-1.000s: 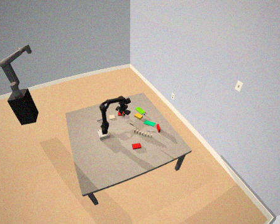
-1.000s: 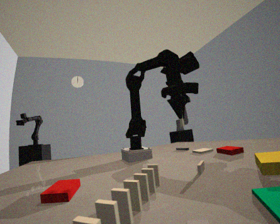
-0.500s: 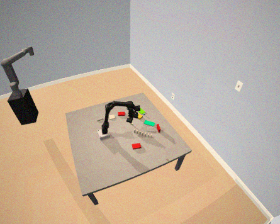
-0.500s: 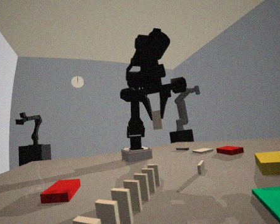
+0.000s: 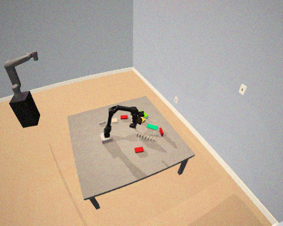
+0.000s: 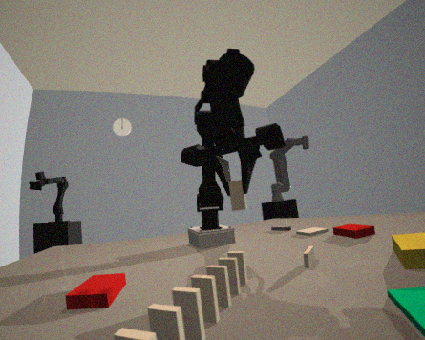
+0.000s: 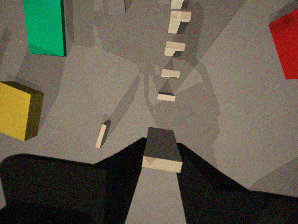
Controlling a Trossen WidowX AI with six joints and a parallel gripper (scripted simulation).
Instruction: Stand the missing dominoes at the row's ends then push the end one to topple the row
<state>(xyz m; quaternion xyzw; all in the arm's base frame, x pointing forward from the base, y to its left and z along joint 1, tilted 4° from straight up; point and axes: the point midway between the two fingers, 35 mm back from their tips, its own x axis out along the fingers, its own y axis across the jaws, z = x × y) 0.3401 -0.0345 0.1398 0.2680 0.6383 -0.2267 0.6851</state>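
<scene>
Now: gripper tip 150 mm short of the yellow block, 240 mm to the right of it and 130 mm above it. The rest, counted from my gripper tip: lime slab: 210 mm ahead, 360 mm to the left, 140 mm below; then teal cube: 240 mm ahead, 260 mm to the left, 130 mm below; then green slab: 250 mm ahead, 80 mm to the left, 140 mm below.
</scene>
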